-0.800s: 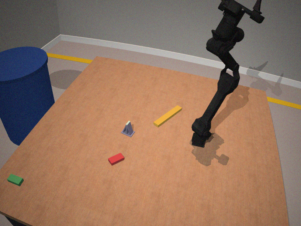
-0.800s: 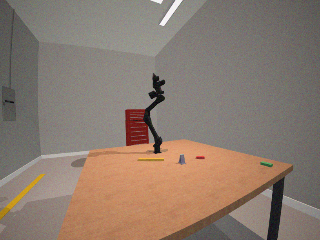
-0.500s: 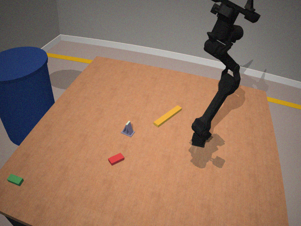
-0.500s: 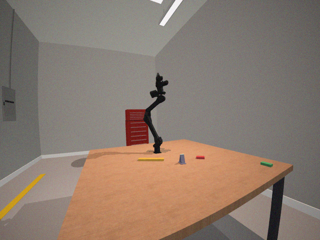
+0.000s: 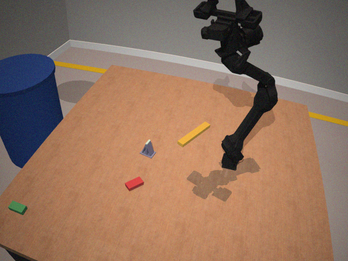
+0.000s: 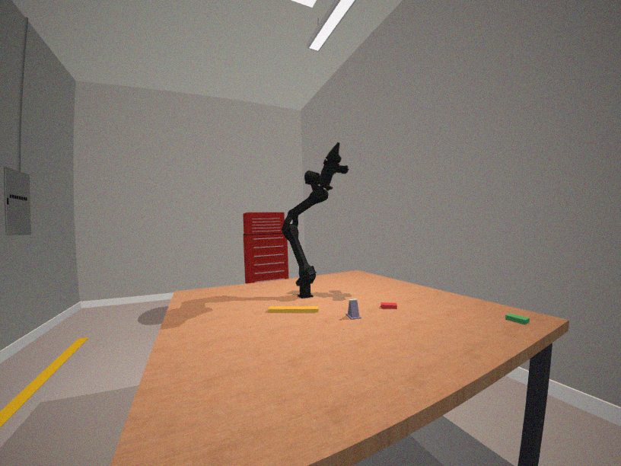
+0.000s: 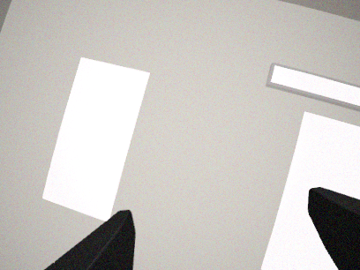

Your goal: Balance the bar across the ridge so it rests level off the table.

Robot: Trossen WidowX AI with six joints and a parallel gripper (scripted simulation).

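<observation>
Right now the yellow bar is 74 cm below my gripper tip, 26 cm to the right of it and 4 cm ahead of it. From my gripper tip the other things lie so: green block 74 cm below, 59 cm ahead, 37 cm to the left; red block 74 cm below, 21 cm ahead, 11 cm to the left.
</observation>
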